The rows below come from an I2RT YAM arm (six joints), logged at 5 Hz.
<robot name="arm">
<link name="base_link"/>
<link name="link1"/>
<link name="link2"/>
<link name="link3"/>
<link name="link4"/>
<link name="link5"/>
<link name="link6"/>
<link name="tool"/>
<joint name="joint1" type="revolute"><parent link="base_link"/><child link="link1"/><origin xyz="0 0 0.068" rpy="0 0 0"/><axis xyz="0 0 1"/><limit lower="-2.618" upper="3.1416"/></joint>
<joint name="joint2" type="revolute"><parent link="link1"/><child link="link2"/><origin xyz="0.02 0.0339 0.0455" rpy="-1.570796 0 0"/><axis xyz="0 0 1"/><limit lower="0" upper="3.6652"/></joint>
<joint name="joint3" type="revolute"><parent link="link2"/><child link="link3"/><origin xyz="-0.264 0 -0.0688" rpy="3.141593 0 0"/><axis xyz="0 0 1"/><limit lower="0" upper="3.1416"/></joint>
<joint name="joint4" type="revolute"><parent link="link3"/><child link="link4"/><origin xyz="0.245 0.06 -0.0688" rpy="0 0 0"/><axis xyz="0 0 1"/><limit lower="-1.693" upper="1.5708"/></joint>
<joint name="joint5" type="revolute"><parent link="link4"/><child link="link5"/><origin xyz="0.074 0.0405 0.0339" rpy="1.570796 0 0"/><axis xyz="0 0 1"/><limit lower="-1.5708" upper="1.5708"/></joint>
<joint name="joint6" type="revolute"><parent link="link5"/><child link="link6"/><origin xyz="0.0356 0 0.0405" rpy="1.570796 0 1.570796"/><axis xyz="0 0 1"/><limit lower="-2.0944" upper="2.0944"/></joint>
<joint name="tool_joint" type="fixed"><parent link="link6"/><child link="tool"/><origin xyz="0 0 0" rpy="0 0 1.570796"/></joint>
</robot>
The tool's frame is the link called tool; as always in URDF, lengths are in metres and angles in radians.
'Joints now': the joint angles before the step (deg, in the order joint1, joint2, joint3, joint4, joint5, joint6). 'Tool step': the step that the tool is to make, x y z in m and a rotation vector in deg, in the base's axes. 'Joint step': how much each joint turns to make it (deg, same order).
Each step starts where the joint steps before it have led.
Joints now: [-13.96 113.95 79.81 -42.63 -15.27 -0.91]
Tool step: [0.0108 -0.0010 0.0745 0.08 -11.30 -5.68]
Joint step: [0.18 -5.98 7.26 -0.47 -0.66 6.69]
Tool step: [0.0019 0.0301 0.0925 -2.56 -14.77 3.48]
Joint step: [4.31 -5.94 9.90 -0.60 0.06 0.97]
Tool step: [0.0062 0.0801 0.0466 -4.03 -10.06 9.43]
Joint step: [11.97 -0.74 6.83 2.53 4.16 -0.76]
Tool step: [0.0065 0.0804 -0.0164 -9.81 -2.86 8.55]
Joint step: [11.80 3.19 -0.01 3.84 8.81 -5.98]
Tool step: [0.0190 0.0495 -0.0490 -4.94 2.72 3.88]
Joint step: [5.82 7.45 0.01 3.35 4.00 -1.75]
